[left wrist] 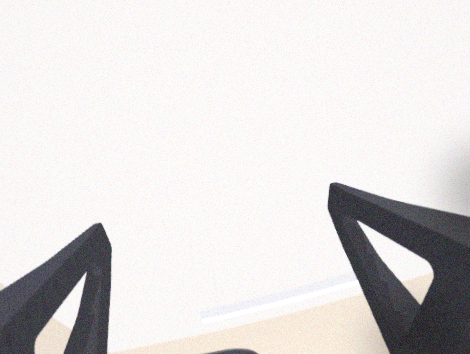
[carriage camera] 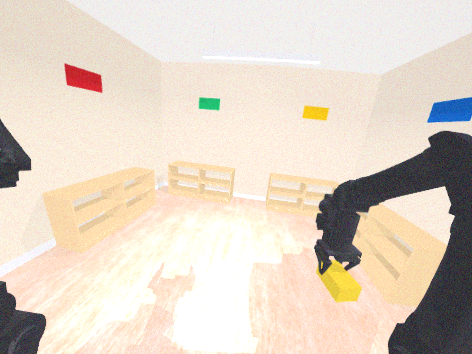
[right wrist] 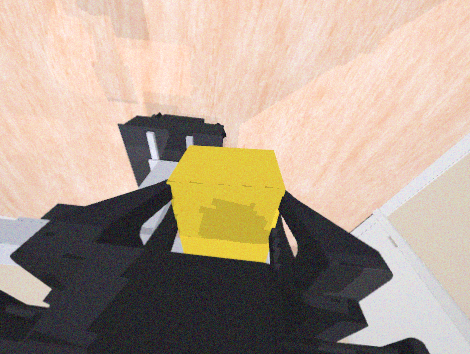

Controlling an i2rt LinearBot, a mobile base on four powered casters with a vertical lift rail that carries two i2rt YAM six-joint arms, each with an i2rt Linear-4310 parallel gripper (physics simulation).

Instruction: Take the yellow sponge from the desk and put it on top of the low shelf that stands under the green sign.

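Places are measured from the left arm's base along level axes (x left, y back, z up), in centimetres.
Pixels of known places: left gripper, between the fingertips: (left wrist: 219, 214); right gripper, between the fingertips: (carriage camera: 330, 273) (right wrist: 229, 182).
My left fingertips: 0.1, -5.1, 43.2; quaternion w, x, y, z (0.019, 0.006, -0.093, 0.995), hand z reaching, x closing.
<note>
Behind a point stands the place of what it marks, as x, y, z.
The yellow sponge (carriage camera: 341, 284) @(-61.0, -19.8, 6.0) (right wrist: 227, 200) @(-62.5, -27.6, 5.7) is held between the fingers of my right gripper (carriage camera: 338, 267) (right wrist: 229, 182) @(-62.6, -26.4, 2.7), above the floor at the lower right of the carriage view. The green sign (carriage camera: 209, 104) @(20.4, -314.8, 79.6) hangs on the far wall, left of the middle. Under it stands a low light-wood shelf (carriage camera: 201, 166) @(25.7, -289.0, -33.3) with open compartments, far from the sponge. My left gripper (left wrist: 219, 214) @(0.1, -5.1, 43.2) is open and empty, with its fingers wide apart against the ceiling in the left wrist view. The desk's white top (right wrist: 400, 280) shows at the lower right of the right wrist view.
A yellow sign (carriage camera: 315, 113) @(-165.8, -282.7, 80.1) hangs above another low shelf (carriage camera: 302, 177) @(-161.5, -272.0, -32.4) on the far wall. A red sign (carriage camera: 83, 78) @(142.3, -184.3, 81.3) and a long shelf (carriage camera: 65, 215) @(125.3, -121.7, -51.8) are at the left. A blue sign (carriage camera: 450, 110) @(-232.1, -140.0, 81.1) and a shelf (carriage camera: 420, 250) @(-185.6, -86.3, -34.6) are at the right, partly behind my right arm.
</note>
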